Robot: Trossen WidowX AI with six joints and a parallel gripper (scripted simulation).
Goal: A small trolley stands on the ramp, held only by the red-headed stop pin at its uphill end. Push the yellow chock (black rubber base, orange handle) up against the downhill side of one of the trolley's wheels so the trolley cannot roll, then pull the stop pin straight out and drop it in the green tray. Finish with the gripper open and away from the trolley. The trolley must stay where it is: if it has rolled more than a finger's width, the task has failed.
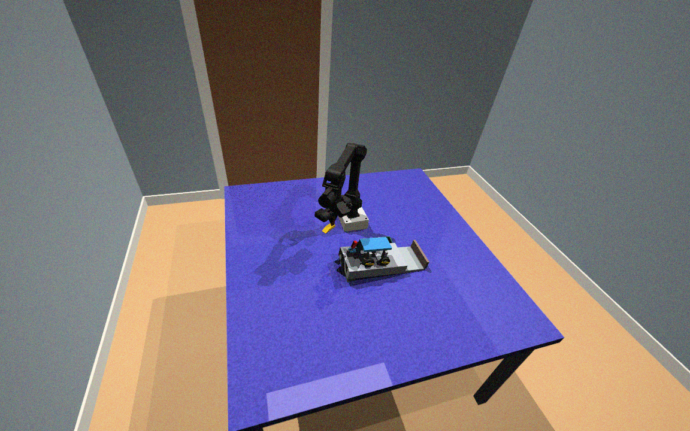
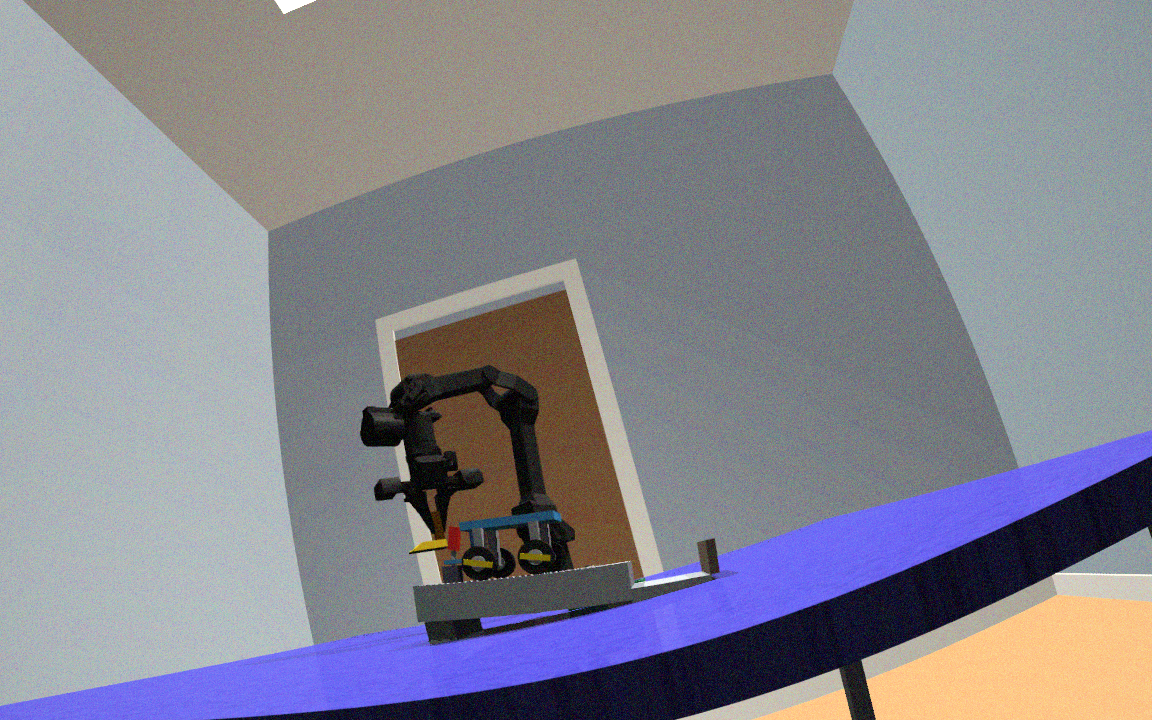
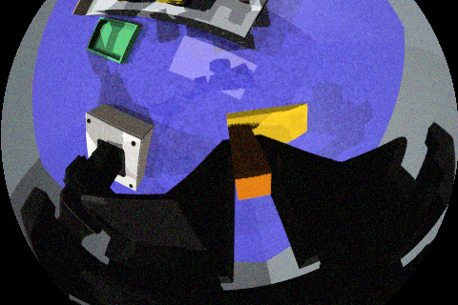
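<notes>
Now: gripper tip 10 mm short of the yellow chock, 20 mm to the left of it and 10 mm above it. Also, from my gripper tip: brown end stop 180 mm ahead, 400 mm to the left, 140 mm below; red-headed stop pin 140 mm ahead, 50 mm to the left, 50 mm below; trolley 160 mm ahead, 140 mm to the left, 70 mm below.
</notes>
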